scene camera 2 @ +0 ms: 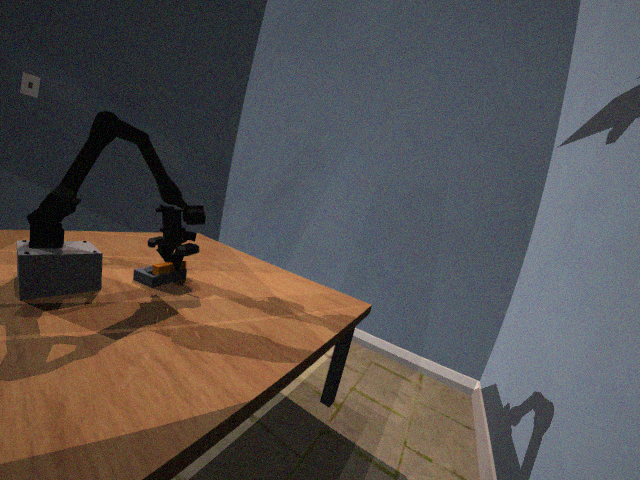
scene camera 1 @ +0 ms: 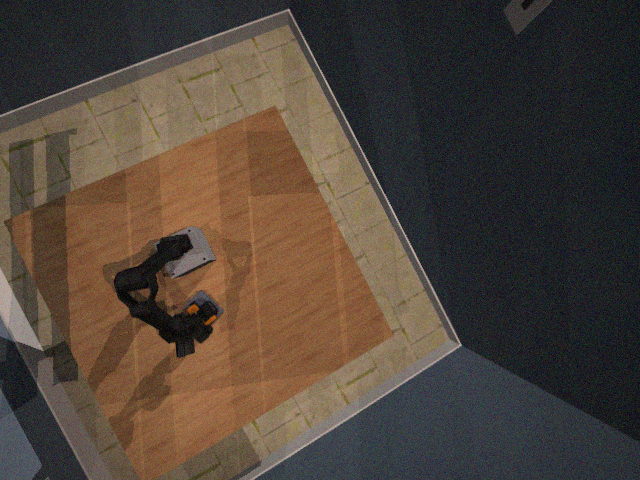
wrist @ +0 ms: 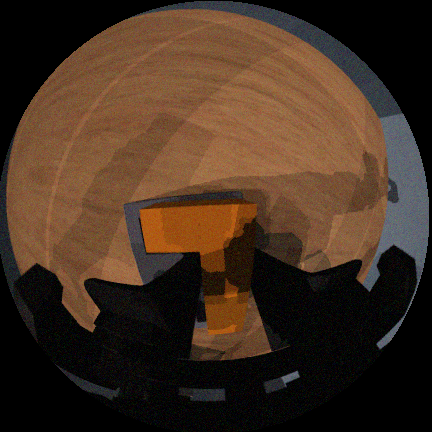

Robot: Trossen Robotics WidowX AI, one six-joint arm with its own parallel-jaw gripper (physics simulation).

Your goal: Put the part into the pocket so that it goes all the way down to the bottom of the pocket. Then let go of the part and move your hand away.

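Frame: origin at the arm's base, x ahead, y left, z up, level; millimetres.
Seen in the pictures: gripper, fingertip midpoint: [scene camera 2: 174, 269] [scene camera 1: 203, 318] [wrist: 221, 249]; arm's base, link origin: [scene camera 2: 45, 245] [scene camera 1: 182, 244].
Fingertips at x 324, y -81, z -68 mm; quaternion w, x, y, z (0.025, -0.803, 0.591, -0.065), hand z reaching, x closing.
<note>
Offsets run from my fingertips to a thing's top centre. Level surfaces: height alone.
The orange L-shaped part @(dy +10, dx -21, dz +29 mm) [scene camera 1: 210, 318] [scene camera 2: 162, 268] [wrist: 175, 227] is roughly level at the top of the blue-grey pocket block @(dy +16, dx -35, dz +0 mm) [scene camera 1: 199, 296] [scene camera 2: 147, 279] [wrist: 131, 220], standing proud of its rim. My gripper [scene camera 1: 203, 311] [scene camera 2: 175, 266] [wrist: 221, 249] points down and is shut on the stem of the part. In the wrist view the part covers most of the block; the block's left and far rims show beside it, and the part's right end reaches past the far rim's right end. The pocket opening, the part's underside and any contact with the rim are hidden.
The arm's grey base box [scene camera 1: 199, 258] [scene camera 2: 59, 273] stands on the wooden table @(dz -37 mm) [scene camera 1: 289, 258] [scene camera 2: 129, 403] near the block. The arm arches over from it. The table's edge and a dark leg [scene camera 2: 338, 369] show in scene camera 2. Shadows cross the table.
</note>
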